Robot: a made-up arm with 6 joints. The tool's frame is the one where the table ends. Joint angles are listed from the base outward.
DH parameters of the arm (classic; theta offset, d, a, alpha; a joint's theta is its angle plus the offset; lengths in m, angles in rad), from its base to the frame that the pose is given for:
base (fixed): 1.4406 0 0.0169 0
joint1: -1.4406 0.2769 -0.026 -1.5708
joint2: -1.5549 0 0.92 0
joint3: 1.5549 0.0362 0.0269 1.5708
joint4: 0 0.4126 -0.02 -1.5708
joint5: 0 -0.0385 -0.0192 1.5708
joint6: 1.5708 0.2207 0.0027 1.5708
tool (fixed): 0 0.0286 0 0
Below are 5 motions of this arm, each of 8 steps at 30 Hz.
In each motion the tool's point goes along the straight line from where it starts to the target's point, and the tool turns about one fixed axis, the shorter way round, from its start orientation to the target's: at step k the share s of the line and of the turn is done. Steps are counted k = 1, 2, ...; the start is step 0. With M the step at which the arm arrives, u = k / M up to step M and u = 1 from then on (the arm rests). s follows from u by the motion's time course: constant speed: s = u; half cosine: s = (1 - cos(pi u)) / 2; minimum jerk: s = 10 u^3 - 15 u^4 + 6 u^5.
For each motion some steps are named. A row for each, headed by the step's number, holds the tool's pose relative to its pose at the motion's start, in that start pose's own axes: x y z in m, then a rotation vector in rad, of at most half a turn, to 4 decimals.
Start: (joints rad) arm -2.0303 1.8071 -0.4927 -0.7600 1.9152 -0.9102
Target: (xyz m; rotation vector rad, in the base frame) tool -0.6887 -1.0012 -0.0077 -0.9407 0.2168 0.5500
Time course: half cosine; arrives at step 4
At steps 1, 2, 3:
1: -0.0012 0.0056 0.0006 0.0083 -0.0050 0.0033
2: -0.0041 0.0190 0.0022 0.0284 -0.0170 0.0112
3: -0.0070 0.0325 0.0037 0.0484 -0.0290 0.0192

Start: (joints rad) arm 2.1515 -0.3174 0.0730 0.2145 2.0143 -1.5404
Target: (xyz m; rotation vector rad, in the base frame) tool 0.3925 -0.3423 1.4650 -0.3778 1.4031 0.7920
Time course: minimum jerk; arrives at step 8
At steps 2, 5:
2: 0.0147 -0.0363 0.0067 0.0040 -0.0150 0.0431
5: 0.1029 -0.2540 0.0470 0.0283 -0.1048 0.3021

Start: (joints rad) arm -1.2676 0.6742 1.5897 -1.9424 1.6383 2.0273
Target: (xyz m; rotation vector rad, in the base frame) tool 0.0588 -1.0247 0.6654 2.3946 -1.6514 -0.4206
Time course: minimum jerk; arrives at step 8
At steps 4, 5, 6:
4: 0.0442 0.0435 0.0534 0.0092 0.0476 0.0512
5: 0.0641 0.0631 0.0774 0.0133 0.0690 0.0743
6: 0.0793 0.0780 0.0957 0.0165 0.0853 0.0919

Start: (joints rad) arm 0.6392 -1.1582 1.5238 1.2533 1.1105 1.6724
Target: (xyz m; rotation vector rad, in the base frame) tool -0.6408 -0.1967 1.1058 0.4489 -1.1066 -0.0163
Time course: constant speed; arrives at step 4
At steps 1, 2, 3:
1: -0.0102 -0.0027 0.0110 0.0140 -0.0120 -0.0060
2: -0.0204 -0.0055 0.0220 0.0281 -0.0241 -0.0119
3: -0.0306 -0.0082 0.0329 0.0421 -0.0361 -0.0179

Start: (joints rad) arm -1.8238 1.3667 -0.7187 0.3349 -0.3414 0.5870
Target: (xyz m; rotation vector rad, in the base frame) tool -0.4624 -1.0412 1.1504 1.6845 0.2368 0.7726
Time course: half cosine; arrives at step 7
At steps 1, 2, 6, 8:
1: 0.0000 0.0080 -0.0098 -0.0021 0.0006 0.0024
2: 0.0000 0.0302 -0.0372 -0.0078 0.0024 0.0090
6: 0.0002 0.1527 -0.1880 -0.0394 0.0122 0.0456
8: 0.0002 0.1607 -0.1978 -0.0414 0.0129 0.0480

